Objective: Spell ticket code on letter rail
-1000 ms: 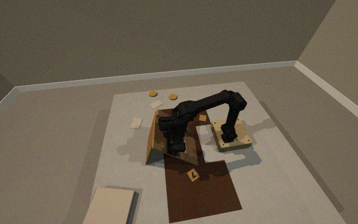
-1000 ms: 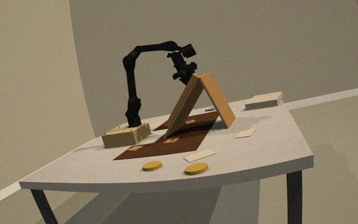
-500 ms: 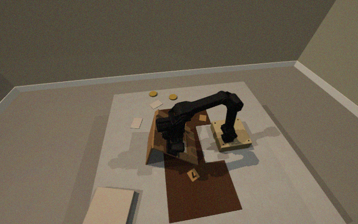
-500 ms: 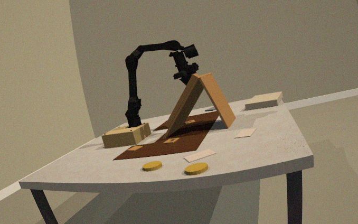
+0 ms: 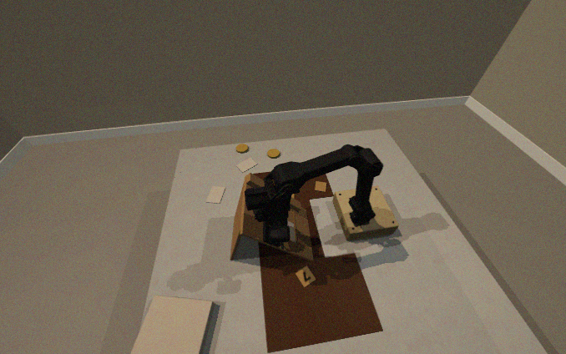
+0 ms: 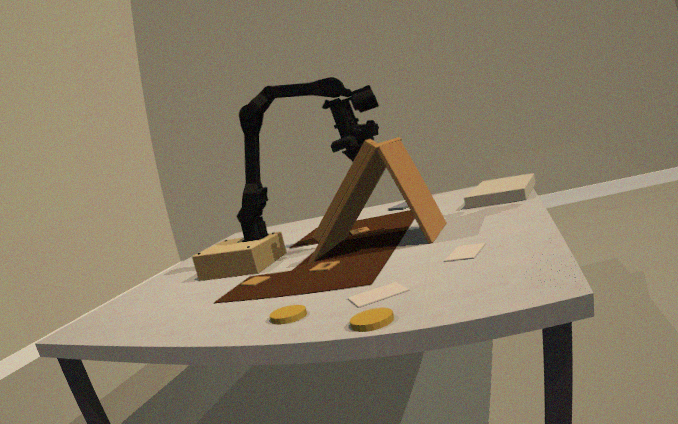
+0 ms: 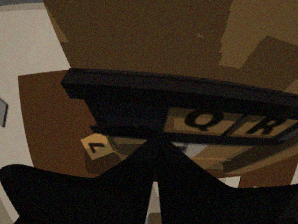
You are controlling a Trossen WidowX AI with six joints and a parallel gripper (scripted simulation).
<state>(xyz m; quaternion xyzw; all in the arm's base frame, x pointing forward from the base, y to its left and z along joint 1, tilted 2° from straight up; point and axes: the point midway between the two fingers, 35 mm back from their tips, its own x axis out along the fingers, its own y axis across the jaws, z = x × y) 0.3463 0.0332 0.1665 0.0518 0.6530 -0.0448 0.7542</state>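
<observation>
The white ticket is 50 mm behind my gripper tip, 20 mm to the right of it and 80 mm below it. Also, from my gripper tip: flat beige box 390 mm ahead, 270 mm to the left, 170 mm below; then brown mat 150 mm behind, 60 mm to the right, 190 mm below.
</observation>
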